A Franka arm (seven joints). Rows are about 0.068 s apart.
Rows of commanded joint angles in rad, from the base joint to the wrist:
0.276 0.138 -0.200 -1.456 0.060 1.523 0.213
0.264 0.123 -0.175 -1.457 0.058 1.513 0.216
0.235 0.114 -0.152 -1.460 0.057 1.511 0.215
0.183 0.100 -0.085 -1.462 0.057 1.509 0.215
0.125 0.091 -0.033 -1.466 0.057 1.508 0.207
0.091 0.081 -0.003 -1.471 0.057 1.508 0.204
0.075 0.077 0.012 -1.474 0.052 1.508 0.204
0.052 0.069 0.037 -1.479 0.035 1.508 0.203
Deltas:
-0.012 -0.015 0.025 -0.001 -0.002 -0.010 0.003
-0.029 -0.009 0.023 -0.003 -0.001 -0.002 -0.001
-0.052 -0.014 0.067 -0.002 0.000 -0.002 0.000
-0.058 -0.009 0.052 -0.004 0.000 -0.001 -0.008
-0.034 -0.010 0.030 -0.005 0.000 0.000 -0.003
-0.016 -0.004 0.015 -0.003 -0.005 0.000 0.000
-0.023 -0.008 0.025 -0.005 -0.017 0.000 -0.001

